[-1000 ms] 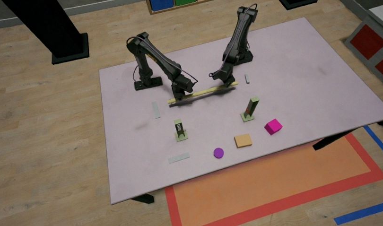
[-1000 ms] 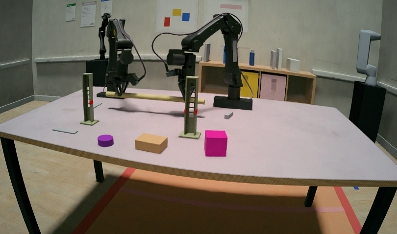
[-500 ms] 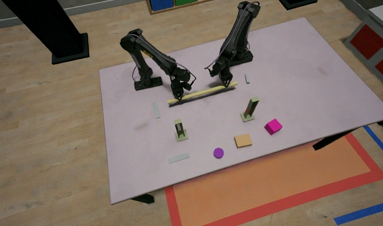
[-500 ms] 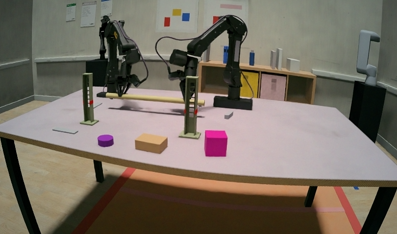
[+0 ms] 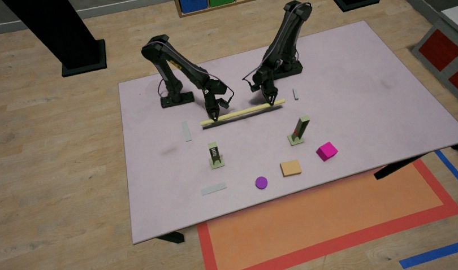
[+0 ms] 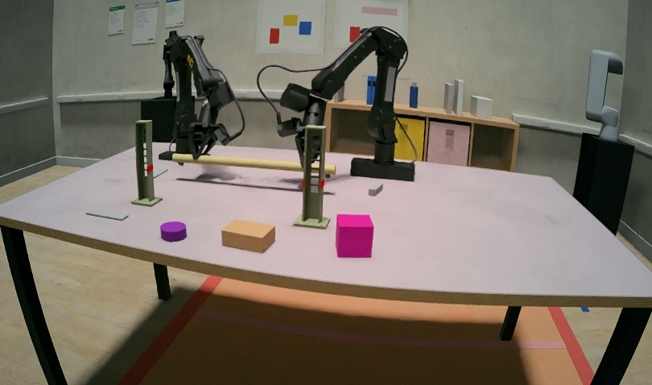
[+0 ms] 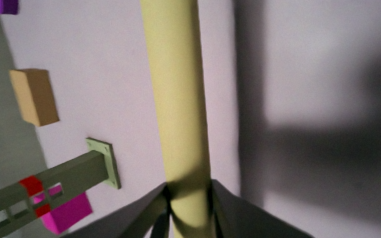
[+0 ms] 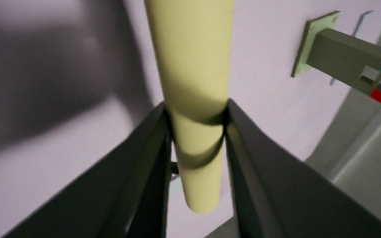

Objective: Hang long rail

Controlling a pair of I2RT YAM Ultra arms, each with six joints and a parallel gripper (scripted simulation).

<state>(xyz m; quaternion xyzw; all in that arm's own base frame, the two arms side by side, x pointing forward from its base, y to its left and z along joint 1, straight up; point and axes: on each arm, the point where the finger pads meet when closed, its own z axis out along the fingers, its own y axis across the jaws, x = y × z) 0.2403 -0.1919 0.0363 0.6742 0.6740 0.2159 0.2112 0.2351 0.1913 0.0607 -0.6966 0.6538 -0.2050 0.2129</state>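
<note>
Now: right hand 160 mm to the right of the long yellow rail, 10 mm past it and 10 mm above it. Also, from my right hand: magenta cube (500 mm to the left, 340 mm ahead, 40 mm below); then purple disc (390 mm ahead, 130 mm to the left, 60 mm below); then orange block (370 mm ahead, 290 mm to the left, 50 mm below).
The long yellow rail is 160 mm to the right of my left hand and 20 mm below it. From my left hand the other things lie so: magenta cube: 340 mm ahead, 170 mm to the left, 40 mm below; purple disc: 400 mm ahead, 190 mm to the right, 60 mm below; orange block: 370 mm ahead, 30 mm to the right, 50 mm below.
</note>
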